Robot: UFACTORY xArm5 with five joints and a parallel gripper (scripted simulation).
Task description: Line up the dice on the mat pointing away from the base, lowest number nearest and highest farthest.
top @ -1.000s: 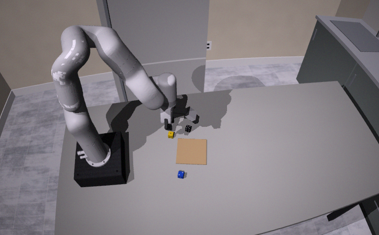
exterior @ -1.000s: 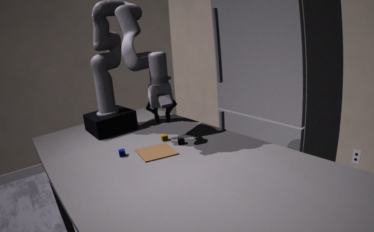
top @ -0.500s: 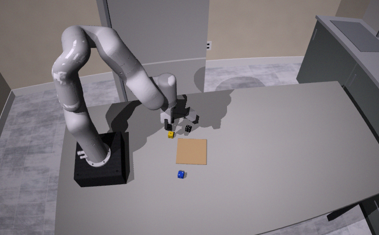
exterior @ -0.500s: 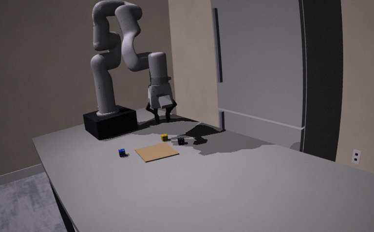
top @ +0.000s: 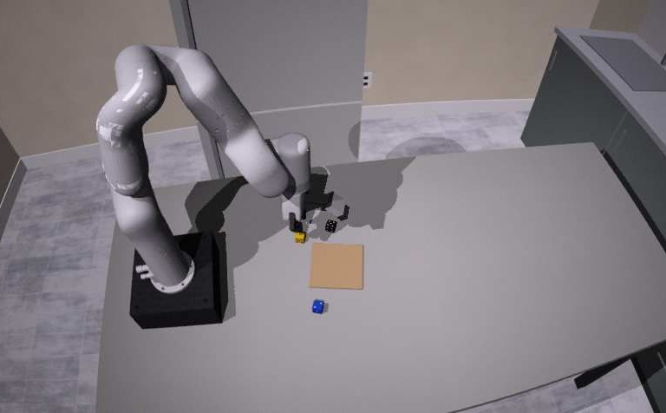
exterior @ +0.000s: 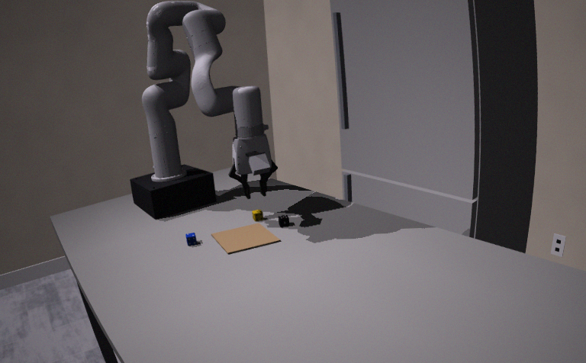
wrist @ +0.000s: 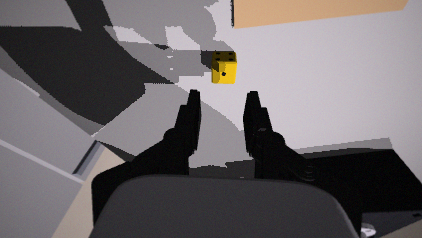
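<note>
The yellow die is 8 cm below my hand. Round my hand: black die 9 cm ahead, 8 cm below, 1 cm to the left; then blue die 23 cm to the right, 8 cm below, 1 cm behind; then mat 11 cm to the right, 9 cm below, 8 cm ahead.
</note>
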